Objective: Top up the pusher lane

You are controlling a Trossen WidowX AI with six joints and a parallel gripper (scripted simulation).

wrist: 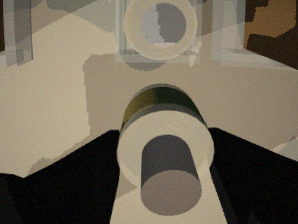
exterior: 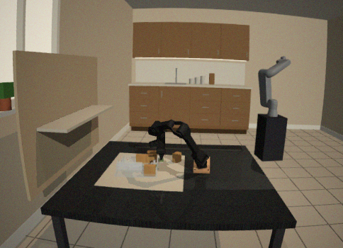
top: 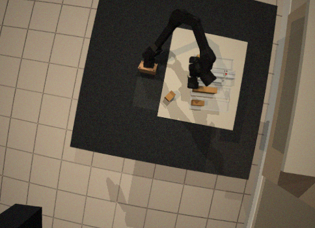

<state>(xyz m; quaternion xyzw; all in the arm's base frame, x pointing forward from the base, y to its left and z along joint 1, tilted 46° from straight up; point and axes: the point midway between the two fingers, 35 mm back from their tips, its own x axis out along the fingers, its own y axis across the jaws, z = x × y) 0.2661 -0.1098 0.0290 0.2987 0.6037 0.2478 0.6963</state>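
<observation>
My gripper tip is now 19 cm short of the pusher lane, 2 cm to the right of it and 5 cm above it. From my gripper tip the other things lie so: tan block (12 cm behind, 14 cm to the right, 4 cm below).
</observation>
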